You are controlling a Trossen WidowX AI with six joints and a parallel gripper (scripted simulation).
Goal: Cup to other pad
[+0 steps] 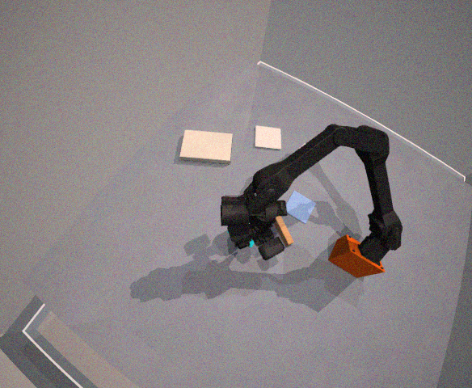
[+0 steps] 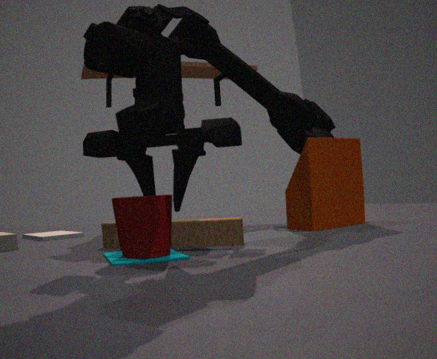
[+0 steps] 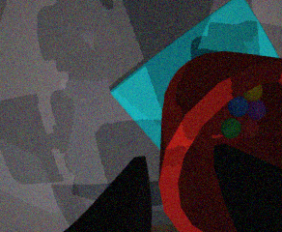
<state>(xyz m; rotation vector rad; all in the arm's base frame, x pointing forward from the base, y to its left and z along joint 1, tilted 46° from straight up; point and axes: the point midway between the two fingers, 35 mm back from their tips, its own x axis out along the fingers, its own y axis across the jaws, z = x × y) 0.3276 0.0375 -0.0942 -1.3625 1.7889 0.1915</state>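
Now: gripper tip 30 mm short of the red cup, 20 mm to the left of it and 20 mm above it. Round my gripper tip: low wooden bar 100 mm to the right, 50 mm below, 30 mm behind; pale blue pad 180 mm to the right, 90 mm behind, 60 mm below.
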